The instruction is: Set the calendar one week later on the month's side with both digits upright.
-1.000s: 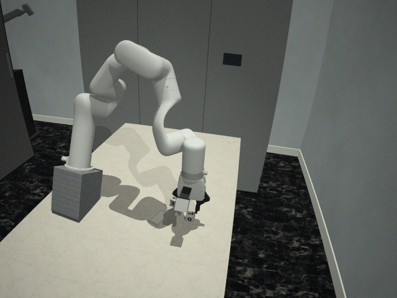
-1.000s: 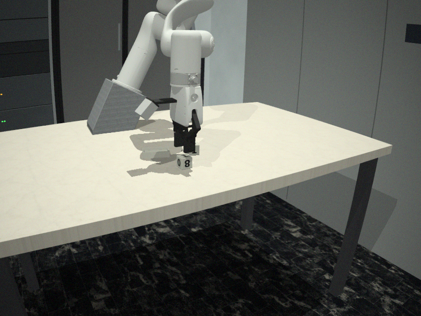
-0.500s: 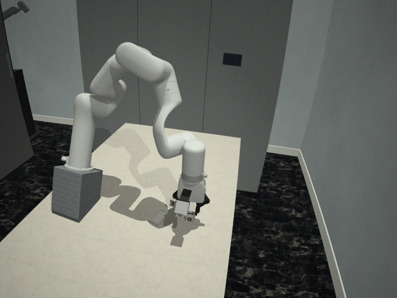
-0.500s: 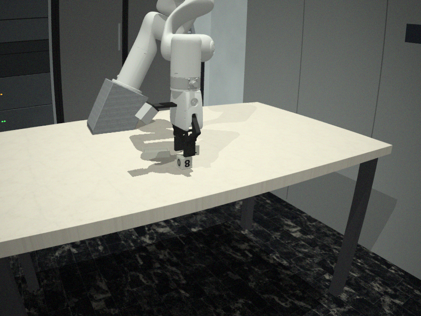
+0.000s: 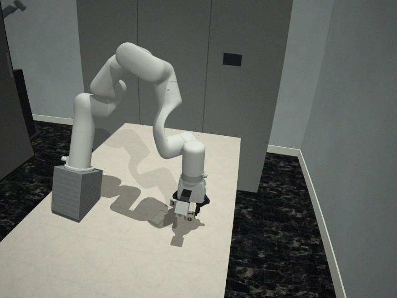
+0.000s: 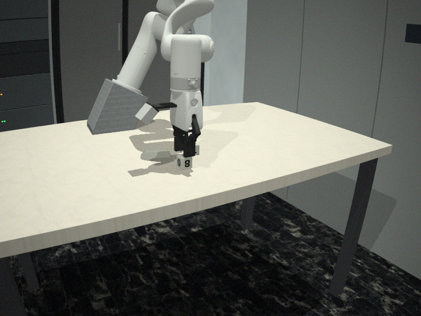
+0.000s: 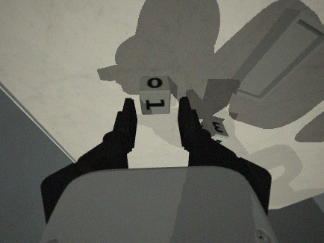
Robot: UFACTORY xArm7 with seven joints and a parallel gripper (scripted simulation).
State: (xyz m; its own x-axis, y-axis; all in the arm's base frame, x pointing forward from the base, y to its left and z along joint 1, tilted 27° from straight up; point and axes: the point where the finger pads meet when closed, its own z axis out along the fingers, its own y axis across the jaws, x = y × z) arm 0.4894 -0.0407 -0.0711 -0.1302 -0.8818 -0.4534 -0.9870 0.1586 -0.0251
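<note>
My gripper is now 40 mm above the digit cube. Round my hand: tray (120 mm behind, 20 mm to the right, 50 mm below).
</note>
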